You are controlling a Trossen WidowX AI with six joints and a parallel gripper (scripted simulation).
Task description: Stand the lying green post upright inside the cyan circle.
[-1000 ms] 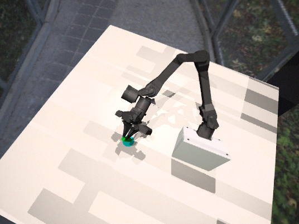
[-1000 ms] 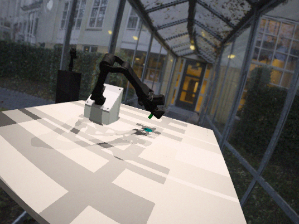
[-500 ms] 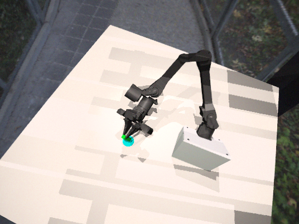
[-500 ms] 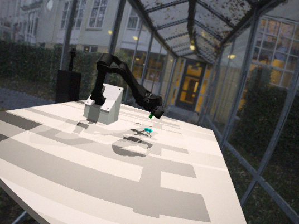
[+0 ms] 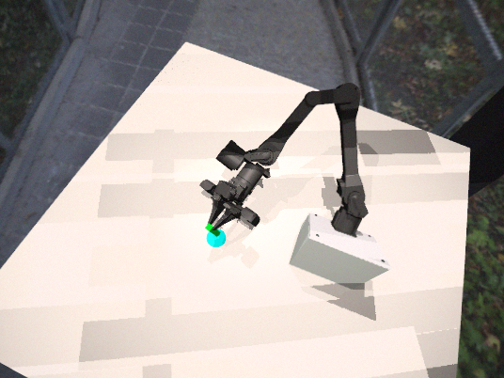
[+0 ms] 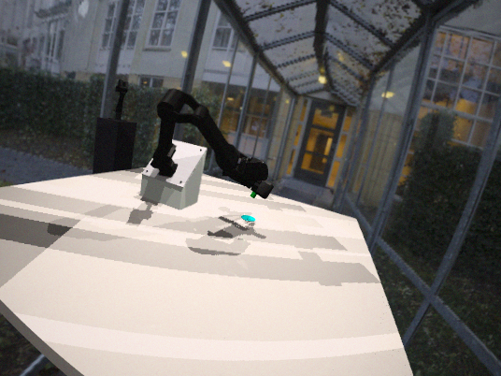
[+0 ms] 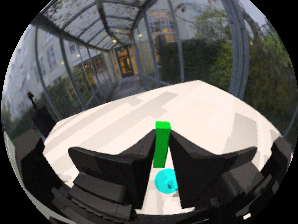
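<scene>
My gripper tip is now 14 cm above the cyan circle, 2 cm to the left of it and 1 cm past it. Round my gripper tip: green post: 2 cm below, 1 cm behind.
</scene>
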